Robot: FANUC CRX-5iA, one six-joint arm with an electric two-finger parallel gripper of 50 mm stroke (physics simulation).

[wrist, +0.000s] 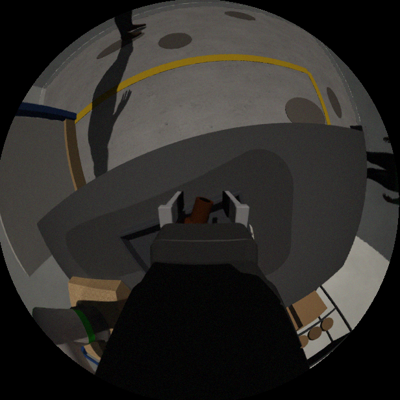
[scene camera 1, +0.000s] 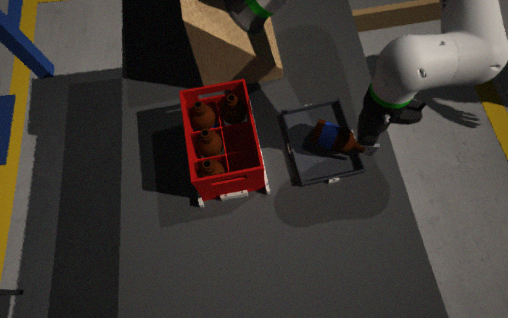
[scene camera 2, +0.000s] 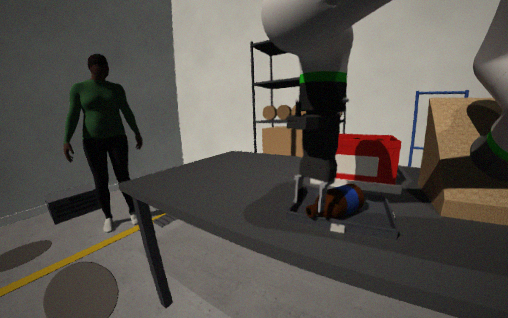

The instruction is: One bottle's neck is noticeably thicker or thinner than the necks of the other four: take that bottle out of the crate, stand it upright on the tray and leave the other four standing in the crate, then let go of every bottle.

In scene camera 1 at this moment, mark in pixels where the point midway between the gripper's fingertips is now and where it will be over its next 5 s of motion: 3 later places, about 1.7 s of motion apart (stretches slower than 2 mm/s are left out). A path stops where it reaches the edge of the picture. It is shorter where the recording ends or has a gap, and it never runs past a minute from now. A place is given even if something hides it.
My gripper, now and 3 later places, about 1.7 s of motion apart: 368, 145; 348, 124; 301, 115; 303, 112
